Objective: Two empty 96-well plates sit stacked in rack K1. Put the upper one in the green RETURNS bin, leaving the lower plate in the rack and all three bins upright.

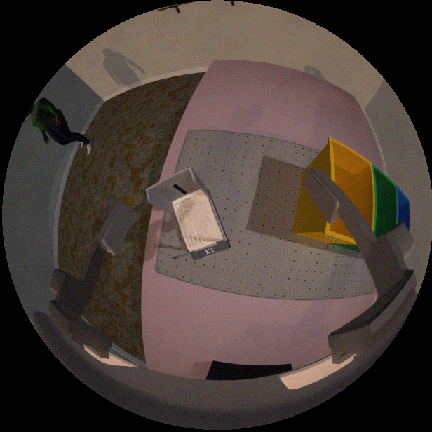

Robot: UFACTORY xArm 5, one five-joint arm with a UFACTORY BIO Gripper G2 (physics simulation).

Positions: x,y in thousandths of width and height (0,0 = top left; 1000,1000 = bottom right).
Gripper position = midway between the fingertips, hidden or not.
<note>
In view: my gripper (485,443), a pale 96-well plate (462,527) and a yellow bin (816,402).
</note>
